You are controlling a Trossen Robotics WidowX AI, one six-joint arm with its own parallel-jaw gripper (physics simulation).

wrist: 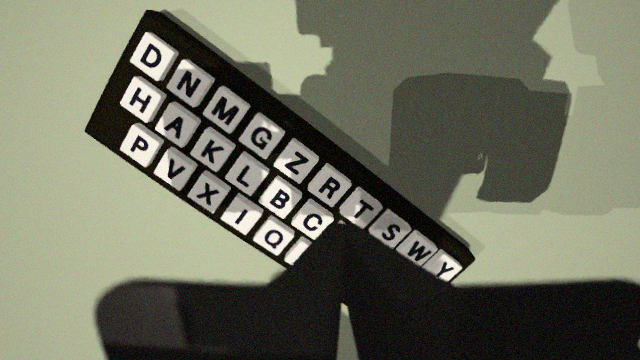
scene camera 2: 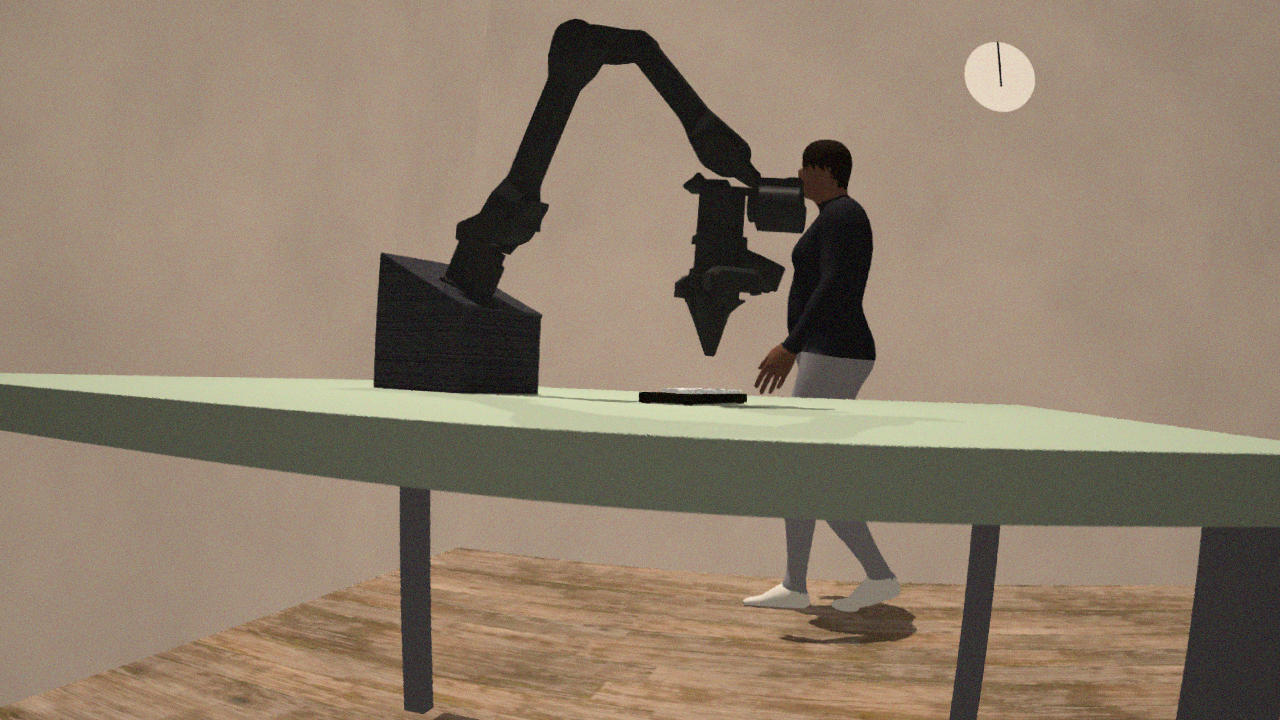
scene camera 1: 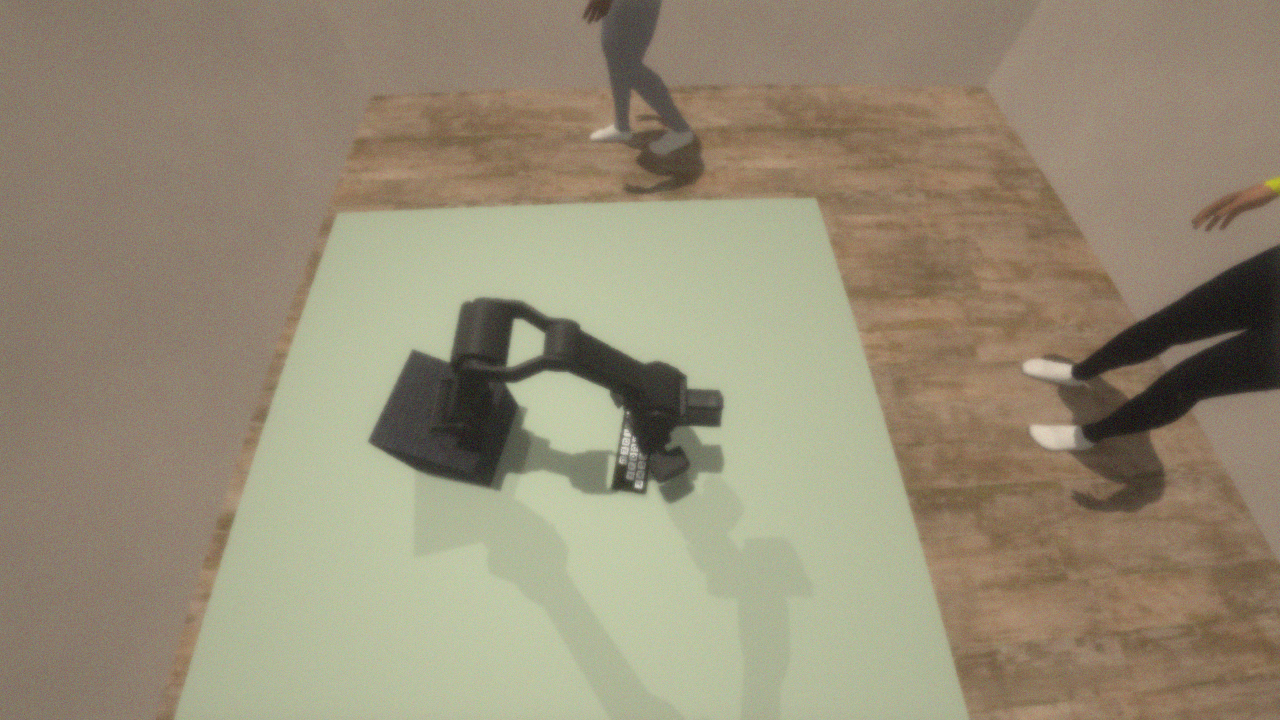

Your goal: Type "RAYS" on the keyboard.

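Seen in the pictures: gripper, fingertip midpoint: (wrist: 340, 236) (scene camera 2: 709, 356) (scene camera 1: 645, 441); arm's base at its link origin: (scene camera 2: 466, 287) (scene camera 1: 448, 416).
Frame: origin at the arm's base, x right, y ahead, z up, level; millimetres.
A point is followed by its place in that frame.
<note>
The black keyboard (scene camera 1: 631, 458) @[x 115, y 300, z -124 mm] (scene camera 2: 692, 398) @[x 182, y 311, z -134 mm] (wrist: 104, 116) @[x -11, y 334, z -130 mm] lies flat on the table, with white letter keys. In the wrist view it runs diagonally. The R key (wrist: 330, 186) @[x 97, y 331, z -124 mm], A key (wrist: 175, 123) @[x 25, y 340, z -124 mm], Y key (wrist: 443, 269) @[x 166, y 303, z -124 mm] and S key (wrist: 390, 231) @[x 131, y 317, z -124 mm] show there. My gripper (scene camera 2: 709, 352) @[x 100, y 330, z -84 mm] (wrist: 340, 236) @[x 100, y 330, z -84 mm] is shut and empty, pointing down, with its fingertips a little above the keyboard. In the wrist view the tips appear beside the C key (wrist: 313, 222) @[x 95, y 311, z -124 mm], and the fingers hide keys to its right and in the bottom row. The tips are hidden in scene camera 1.
The arm's dark wedge base (scene camera 1: 438, 429) @[x 51, y 7, z 72 mm] (scene camera 2: 456, 344) @[x 97, y 16, z -81 mm] stands on the pale green table (scene camera 1: 716, 268) @[x -302, y 615, z -142 mm] (scene camera 2: 447, 456) @[x 696, y 170, z -162 mm], to the left of the keyboard in both scene views. One person (scene camera 1: 631, 53) (scene camera 2: 832, 277) stands beyond the table; another person (scene camera 1: 1154, 317) stands at the right. Arm shadows cross the keyboard.
</note>
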